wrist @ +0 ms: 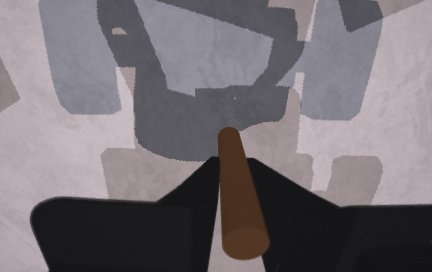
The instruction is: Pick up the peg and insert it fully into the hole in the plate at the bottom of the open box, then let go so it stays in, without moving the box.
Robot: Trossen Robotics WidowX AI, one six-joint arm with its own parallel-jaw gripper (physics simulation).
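Places are measured from the arm's base along level axes (x ahead, y left, z up), in metres.
Pixels of known places: gripper, fingertip midpoint: (231,165).
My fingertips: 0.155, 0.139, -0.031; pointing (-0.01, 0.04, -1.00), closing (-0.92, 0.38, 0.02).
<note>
Behind a point stands the place of what it marks, as x, y, z.
The brown peg (239,192) @[0.153, 0.129, 0.004] is a plain round rod. It stands between the two black fingers in the wrist view, with its near end at the lower middle and its narrower-looking far end reaching a little past the fingertips. My gripper (231,165) @[0.155, 0.139, -0.031] is shut on the peg, one finger against each side of it. The peg leans slightly in the view. Whether its far end touches the surface is hard to tell. The open box, the plate and its hole do not show in this view.
A pale mottled table surface (30,150) @[0.281, 0.099, -0.060] lies below and beyond the fingers. Overlapping grey and bluish shadows of the arm and gripper fall across it. No walls or edges of a container show.
</note>
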